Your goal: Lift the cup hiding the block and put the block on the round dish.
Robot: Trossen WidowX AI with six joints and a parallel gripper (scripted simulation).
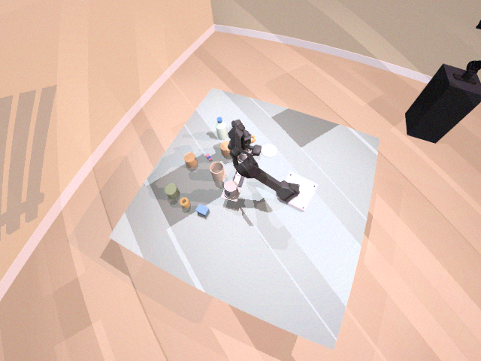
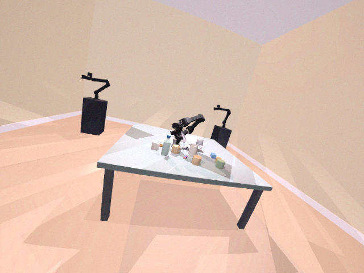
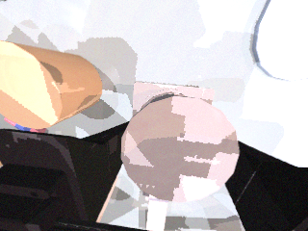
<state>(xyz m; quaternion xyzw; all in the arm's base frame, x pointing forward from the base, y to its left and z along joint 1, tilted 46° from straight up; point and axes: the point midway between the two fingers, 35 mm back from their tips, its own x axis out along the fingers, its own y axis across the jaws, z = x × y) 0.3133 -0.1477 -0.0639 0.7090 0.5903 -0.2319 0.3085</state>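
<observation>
My gripper tip is now 12 cm past the pale round dish, 11 cm to the left of it and 5 cm above it. Round my gripper tip: pale green block 1 cm below; then orange ring 2 cm ahead, 16 cm to the right, 4 cm below; then balance 14 cm to the left, 1 cm below.
</observation>
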